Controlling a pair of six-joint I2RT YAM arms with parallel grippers.
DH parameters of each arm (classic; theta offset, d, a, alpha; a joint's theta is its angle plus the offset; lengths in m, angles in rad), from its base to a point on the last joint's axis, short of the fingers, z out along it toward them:
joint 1: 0 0.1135 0.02 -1.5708
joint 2: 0 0 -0.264 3.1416
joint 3: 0.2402 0 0.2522 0
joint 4: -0.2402 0 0.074 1.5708
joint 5: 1.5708 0 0 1.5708
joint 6: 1.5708 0.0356 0 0
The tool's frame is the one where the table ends.
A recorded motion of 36 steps. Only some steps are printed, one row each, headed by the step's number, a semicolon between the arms.
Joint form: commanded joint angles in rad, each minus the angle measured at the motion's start. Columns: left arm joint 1, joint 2, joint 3, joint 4, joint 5, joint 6; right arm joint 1, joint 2, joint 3, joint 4, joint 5, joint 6.
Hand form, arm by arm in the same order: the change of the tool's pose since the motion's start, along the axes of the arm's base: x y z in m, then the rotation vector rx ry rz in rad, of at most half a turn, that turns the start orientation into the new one. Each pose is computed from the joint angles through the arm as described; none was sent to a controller.
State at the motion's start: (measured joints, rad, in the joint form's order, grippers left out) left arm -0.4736 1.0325 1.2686 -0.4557 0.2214 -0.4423; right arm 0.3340 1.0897 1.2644 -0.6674 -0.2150 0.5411
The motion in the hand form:
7: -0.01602 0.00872 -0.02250 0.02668 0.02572 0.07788; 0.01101 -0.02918 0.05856 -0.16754 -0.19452 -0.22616
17: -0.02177 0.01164 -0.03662 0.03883 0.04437 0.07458; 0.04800 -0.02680 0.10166 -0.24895 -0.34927 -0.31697
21: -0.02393 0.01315 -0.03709 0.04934 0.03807 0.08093; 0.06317 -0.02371 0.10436 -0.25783 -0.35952 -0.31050
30: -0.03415 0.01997 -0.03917 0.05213 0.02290 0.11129; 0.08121 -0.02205 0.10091 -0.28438 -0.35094 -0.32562
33: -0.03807 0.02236 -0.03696 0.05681 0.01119 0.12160; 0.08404 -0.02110 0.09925 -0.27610 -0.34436 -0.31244
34: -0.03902 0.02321 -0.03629 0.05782 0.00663 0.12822; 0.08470 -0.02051 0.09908 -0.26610 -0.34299 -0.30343
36: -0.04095 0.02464 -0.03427 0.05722 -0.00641 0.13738; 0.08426 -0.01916 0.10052 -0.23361 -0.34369 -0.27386
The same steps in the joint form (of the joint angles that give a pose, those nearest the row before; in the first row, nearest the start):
7: -0.0141 -0.0931 -0.1165 -0.0100 -0.0922 -0.0103; -0.1068 0.0707 0.2453 -0.0505 0.1987 -0.1455
17: -0.0142 -0.1328 -0.1798 -0.0089 -0.0895 -0.0084; -0.1146 0.2432 0.4900 0.0095 0.3104 -0.2381
21: -0.0142 -0.1427 -0.1841 -0.0156 -0.0986 0.0020; -0.1162 0.2993 0.5407 0.0214 0.3062 -0.2522
30: -0.0134 -0.1931 -0.2110 -0.0273 -0.1296 0.0048; -0.1215 0.3569 0.5763 0.0308 0.3255 -0.2673
33: -0.0146 -0.2074 -0.2075 -0.0380 -0.1430 0.0118; -0.1223 0.3652 0.5784 0.0309 0.3096 -0.2626
34: -0.0142 -0.2116 -0.2069 -0.0393 -0.1498 0.0136; -0.1223 0.3673 0.5795 0.0319 0.2974 -0.2568
36: -0.0142 -0.2195 -0.2047 -0.0381 -0.1599 0.0177; -0.1223 0.3683 0.5847 0.0329 0.2575 -0.2400

